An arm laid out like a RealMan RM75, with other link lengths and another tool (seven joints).
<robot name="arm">
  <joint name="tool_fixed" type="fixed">
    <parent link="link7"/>
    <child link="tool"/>
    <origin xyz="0.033 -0.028 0.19" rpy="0 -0.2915 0.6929"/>
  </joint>
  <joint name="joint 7" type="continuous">
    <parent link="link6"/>
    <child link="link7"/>
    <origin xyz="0 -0.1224 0" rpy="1.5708 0 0"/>
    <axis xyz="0 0 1"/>
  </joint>
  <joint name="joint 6" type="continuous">
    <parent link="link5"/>
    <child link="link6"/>
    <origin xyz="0 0 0" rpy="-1.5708 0 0"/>
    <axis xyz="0 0 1"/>
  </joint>
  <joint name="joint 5" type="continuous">
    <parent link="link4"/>
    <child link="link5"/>
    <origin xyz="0 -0.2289 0" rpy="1.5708 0 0"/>
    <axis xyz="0 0 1"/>
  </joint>
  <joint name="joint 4" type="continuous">
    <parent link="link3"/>
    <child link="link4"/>
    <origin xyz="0 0 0" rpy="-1.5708 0 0"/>
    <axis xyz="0 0 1"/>
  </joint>
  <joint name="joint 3" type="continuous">
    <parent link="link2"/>
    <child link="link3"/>
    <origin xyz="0 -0.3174 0" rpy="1.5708 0 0"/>
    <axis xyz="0 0 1"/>
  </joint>
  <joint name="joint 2" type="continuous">
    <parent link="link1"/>
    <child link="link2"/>
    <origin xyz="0 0 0" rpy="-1.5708 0 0"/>
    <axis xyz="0 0 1"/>
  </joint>
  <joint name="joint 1" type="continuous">
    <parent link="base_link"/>
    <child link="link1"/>
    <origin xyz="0 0 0.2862" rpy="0 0 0"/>
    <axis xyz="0 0 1"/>
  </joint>
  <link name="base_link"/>
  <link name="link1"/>
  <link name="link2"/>
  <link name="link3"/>
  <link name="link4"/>
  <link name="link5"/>
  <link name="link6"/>
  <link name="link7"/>
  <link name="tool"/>
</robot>
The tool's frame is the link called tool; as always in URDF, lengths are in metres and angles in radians. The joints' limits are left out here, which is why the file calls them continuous.
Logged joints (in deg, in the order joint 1, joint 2, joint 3, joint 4, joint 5, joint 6, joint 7), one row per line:
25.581, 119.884, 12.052, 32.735, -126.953, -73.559, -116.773
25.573, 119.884, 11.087, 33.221, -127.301, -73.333, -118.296
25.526, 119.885, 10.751, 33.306, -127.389, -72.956, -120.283
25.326, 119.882, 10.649, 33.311, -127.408, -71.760, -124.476
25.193, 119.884, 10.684, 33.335, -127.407, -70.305, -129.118
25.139, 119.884, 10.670, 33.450, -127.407, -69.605, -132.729
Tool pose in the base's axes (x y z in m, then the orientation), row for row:
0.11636, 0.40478, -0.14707, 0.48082, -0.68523, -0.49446, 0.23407
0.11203, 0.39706, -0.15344, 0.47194, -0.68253, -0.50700, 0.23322
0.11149, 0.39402, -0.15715, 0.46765, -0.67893, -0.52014, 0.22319
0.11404, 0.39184, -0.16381, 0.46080, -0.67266, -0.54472, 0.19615
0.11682, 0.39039, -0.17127, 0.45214, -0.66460, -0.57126, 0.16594
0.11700, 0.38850, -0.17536, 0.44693, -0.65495, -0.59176, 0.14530
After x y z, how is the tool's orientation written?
As a quaternion, w x y z.
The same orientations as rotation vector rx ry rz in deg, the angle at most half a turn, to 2 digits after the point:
-95.75, -69.09, 32.71
-95.75, -71.12, 32.72
-95.43, -73.11, 31.37
-94.83, -76.80, 27.65
-94.06, -80.85, 23.49
-92.91, -83.95, 20.61

